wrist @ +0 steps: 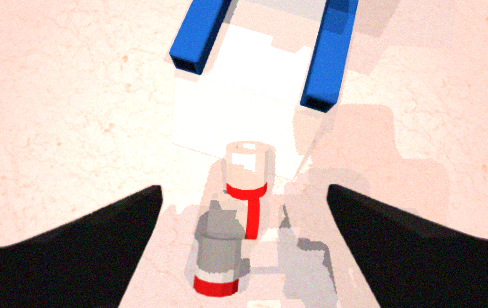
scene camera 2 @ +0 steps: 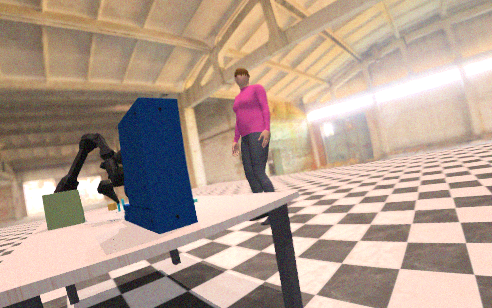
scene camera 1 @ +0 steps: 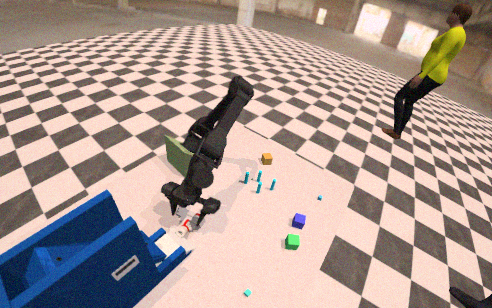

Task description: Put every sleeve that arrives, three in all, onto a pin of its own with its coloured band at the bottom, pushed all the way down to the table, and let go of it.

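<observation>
Two pale sleeves with red markings lie on the table just beyond the blue chute's mouth. One sleeve (wrist: 246,167) (scene camera 1: 181,231) has a red band and a red stripe along its side. The other sleeve (wrist: 218,255) lies beside it, nearer the wrist camera, its red band at its near end. A third sleeve cannot be made out. My gripper (wrist: 246,192) (scene camera 1: 187,216) is open and empty, low over the sleeves, its fingertips on either side of the first one and apart from it. Several cyan pins (scene camera 1: 259,187) stand upright on the table; no sleeve shows on them.
A tall blue dispenser (scene camera 1: 90,265) (scene camera 2: 155,165) has two chute rails (wrist: 202,35) facing the gripper. A green panel (scene camera 1: 178,156) (scene camera 2: 64,210) stands beside the arm. Orange (scene camera 1: 267,159), purple (scene camera 1: 299,221) and green (scene camera 1: 292,242) cubes and small cyan cubes (scene camera 1: 320,198) (scene camera 1: 247,293) lie about.
</observation>
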